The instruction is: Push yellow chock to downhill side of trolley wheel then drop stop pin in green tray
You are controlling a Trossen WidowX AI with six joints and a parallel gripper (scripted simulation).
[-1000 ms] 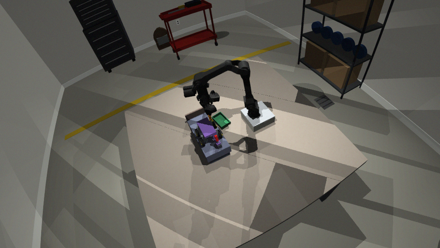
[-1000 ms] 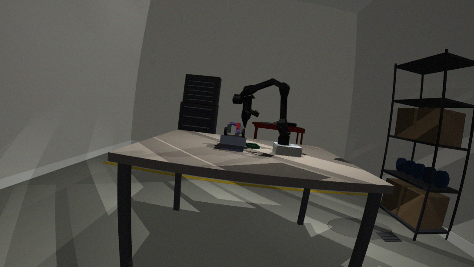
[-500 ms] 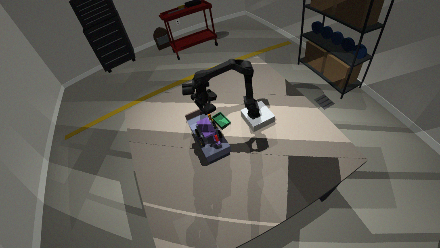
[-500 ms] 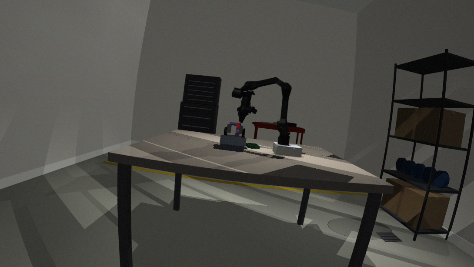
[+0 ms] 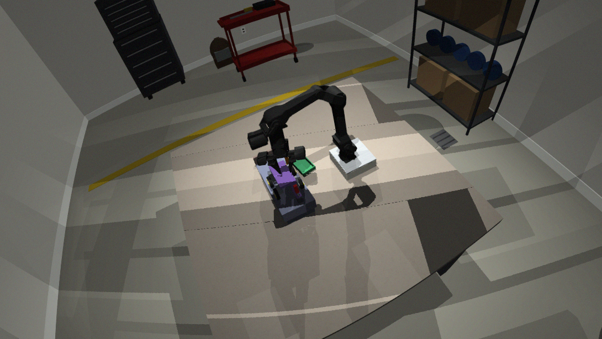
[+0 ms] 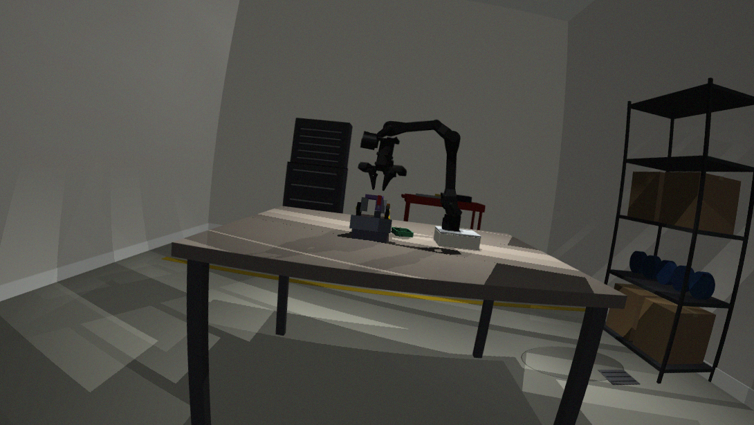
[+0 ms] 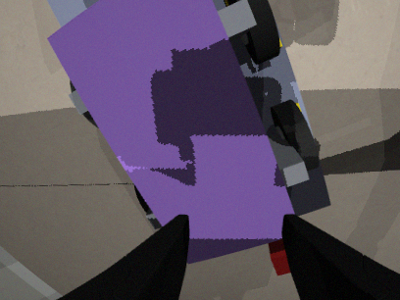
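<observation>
Right now my gripper tip is 8 cm to the right of the red-headed stop pin and 5 cm above it. From my gripper tip the other things lie so: purple trolley: 7 cm below, 2 cm to the right, 1 cm ahead; then green tray: 19 cm below, 14 cm to the right, 13 cm behind; then yellow chock: 10 cm to the right, 10 cm below, 6 cm behind.
</observation>
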